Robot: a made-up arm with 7 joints.
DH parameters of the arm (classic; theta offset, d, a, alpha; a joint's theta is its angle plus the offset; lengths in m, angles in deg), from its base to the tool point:
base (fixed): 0 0 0 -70
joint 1: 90 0 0 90
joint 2: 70 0 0 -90
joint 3: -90 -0.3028 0.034 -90
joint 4: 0 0 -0.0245 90
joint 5: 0 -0.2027 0 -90
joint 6: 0 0 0 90
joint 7: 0 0 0 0
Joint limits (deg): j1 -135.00..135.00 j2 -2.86..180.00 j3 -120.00..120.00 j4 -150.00..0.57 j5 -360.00..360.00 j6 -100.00..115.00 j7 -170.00..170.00
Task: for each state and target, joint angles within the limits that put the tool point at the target. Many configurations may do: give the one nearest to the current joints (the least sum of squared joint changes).
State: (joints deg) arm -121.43 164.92 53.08 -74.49 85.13 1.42 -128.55
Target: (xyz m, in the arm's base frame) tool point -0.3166 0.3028 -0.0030
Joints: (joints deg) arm -131.86 131.49 53.98 -75.83 85.13 1.42 -128.55
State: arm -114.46 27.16 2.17 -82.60 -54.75 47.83 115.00
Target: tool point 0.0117 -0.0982 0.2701
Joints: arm -131.11 22.37 -2.21 -127.90 -54.75 47.83 115.00
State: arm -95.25 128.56 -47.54 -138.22 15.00 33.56 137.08
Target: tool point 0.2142 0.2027 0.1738
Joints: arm -83.38 109.42 -59.37 -111.32 15.00 33.56 137.08
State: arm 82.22 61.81 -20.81 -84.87 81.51 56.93 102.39
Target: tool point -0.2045 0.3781 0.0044
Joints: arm 105.78 107.36 -39.69 -79.47 81.51 56.93 102.39
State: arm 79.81 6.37 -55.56 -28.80 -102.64 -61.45 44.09
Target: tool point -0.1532 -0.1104 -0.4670
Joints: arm 31.26 -2.26 -47.38 -29.94 -102.64 -61.45 44.09
